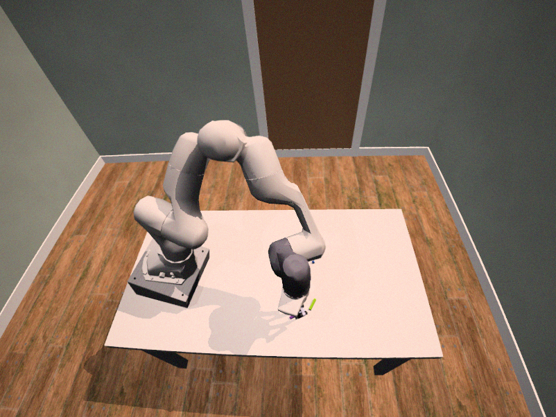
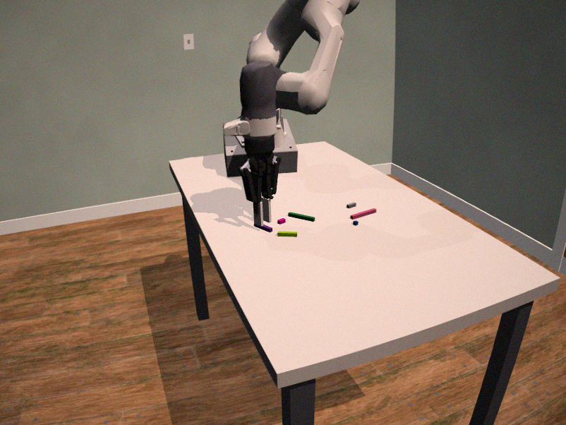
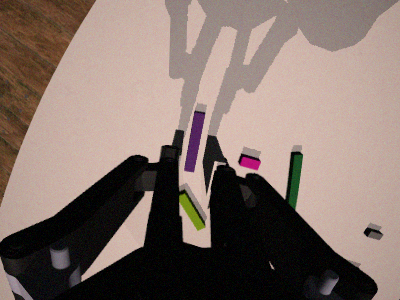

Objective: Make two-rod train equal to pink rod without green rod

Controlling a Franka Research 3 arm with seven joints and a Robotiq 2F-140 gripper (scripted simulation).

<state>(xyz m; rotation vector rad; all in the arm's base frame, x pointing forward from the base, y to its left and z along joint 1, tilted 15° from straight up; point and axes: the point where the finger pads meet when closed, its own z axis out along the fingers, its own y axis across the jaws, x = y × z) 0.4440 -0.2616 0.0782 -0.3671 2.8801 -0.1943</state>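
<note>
Right now the purple rod is 5 cm below my hand. The rest, counted from my hand: lime rod: 7 cm ahead, 3 cm to the left, 5 cm below; magenta rod: 6 cm to the left, 5 cm below; green rod: 12 cm to the left, 5 cm below.
</note>
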